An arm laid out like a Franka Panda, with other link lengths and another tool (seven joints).
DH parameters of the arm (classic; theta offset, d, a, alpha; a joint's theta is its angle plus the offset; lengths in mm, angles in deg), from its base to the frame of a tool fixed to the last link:
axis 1: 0 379.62 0 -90
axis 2: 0 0 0 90
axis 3: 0 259.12 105.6 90
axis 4: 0 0 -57.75 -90
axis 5: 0 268.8 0 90
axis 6: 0 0 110.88 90
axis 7: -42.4 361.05 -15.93 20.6
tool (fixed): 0 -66.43 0 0
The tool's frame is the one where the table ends.
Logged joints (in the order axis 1, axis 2, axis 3, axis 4, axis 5, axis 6, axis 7), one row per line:
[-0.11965, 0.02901, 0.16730, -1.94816, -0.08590, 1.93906, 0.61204]
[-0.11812, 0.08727, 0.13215, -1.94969, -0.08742, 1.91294, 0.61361]
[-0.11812, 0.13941, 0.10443, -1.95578, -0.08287, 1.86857, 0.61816]
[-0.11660, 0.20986, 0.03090, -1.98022, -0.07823, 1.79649, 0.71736]
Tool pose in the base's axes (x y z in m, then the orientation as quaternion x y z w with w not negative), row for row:
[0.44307, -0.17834, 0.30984, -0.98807, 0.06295, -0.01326, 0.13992]
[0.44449, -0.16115, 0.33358, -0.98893, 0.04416, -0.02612, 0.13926]
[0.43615, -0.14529, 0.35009, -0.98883, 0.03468, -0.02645, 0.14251]
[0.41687, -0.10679, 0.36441, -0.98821, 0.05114, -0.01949, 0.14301]
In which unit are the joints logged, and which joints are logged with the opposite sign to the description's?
The joints are logged in radians. Opposite sign: axis 2, axis 3.
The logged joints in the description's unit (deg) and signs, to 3 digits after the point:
[-6.855, -1.662, -9.586, -111.621, -4.922, 111.100, 35.067]
[-6.768, -5.000, -7.572, -111.709, -5.009, 109.603, 35.157]
[-6.768, -7.988, -5.983, -112.058, -4.748, 107.061, 35.418]
[-6.681, -12.024, -1.770, -113.458, -4.482, 102.931, 41.102]

